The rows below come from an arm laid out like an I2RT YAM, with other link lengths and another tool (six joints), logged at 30 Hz.
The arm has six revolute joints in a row. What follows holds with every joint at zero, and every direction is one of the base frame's. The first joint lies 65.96 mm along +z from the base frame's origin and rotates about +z. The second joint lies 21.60 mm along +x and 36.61 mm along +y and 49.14 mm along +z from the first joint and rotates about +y. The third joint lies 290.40 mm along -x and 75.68 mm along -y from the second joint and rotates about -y. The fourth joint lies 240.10 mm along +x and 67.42 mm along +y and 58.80 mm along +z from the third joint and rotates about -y. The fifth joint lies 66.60 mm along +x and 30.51 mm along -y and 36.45 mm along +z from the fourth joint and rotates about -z. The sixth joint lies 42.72 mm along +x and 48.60 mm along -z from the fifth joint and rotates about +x. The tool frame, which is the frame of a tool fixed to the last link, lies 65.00 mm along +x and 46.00 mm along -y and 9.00 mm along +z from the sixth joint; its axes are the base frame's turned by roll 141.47, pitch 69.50 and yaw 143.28 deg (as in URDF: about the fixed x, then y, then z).
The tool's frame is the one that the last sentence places.
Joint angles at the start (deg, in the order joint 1, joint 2, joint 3, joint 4, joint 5, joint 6):
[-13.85 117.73 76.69 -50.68 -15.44 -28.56]
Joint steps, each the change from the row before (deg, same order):
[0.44 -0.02 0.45 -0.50 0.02 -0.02]
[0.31 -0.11 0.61 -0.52 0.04 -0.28]
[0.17 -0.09 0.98 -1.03 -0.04 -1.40]
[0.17 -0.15 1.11 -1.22 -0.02 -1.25]
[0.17 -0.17 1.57 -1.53 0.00 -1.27]
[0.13 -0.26 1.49 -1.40 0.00 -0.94]
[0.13 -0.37 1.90 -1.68 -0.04 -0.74]
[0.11 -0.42 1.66 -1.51 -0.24 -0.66]
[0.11 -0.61 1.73 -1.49 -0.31 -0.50]
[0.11 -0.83 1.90 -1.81 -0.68 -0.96]
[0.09 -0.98 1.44 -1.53 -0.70 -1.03]
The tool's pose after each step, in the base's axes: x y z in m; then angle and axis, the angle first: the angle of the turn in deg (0 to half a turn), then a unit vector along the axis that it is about. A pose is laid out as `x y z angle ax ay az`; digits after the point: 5 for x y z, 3 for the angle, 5 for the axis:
0.37697 -0.09842 0.08021 166.069 0.03919 -0.99070 -0.13033
0.37916 -0.09670 0.08333 166.247 0.04440 -0.99068 -0.12878
0.38214 -0.09538 0.08789 166.467 0.05796 -0.99023 -0.12682
0.38498 -0.09410 0.09336 166.663 0.07019 -0.98968 -0.12489
0.38890 -0.09307 0.10090 167.019 0.08269 -0.98904 -0.12229
0.39234 -0.09237 0.10878 167.466 0.09210 -0.98852 -0.11979
0.39638 -0.09182 0.11918 168.125 0.10001 -0.98806 -0.11723
0.39954 -0.09084 0.12901 168.818 0.10723 -0.98739 -0.11645
0.40256 -0.08977 0.14055 169.774 0.11338 -0.98680 -0.11565
0.40515 -0.08758 0.15446 170.981 0.12391 -0.98539 -0.11680
0.40621 -0.08512 0.16749 172.185 0.13489 -0.98382 -0.11793

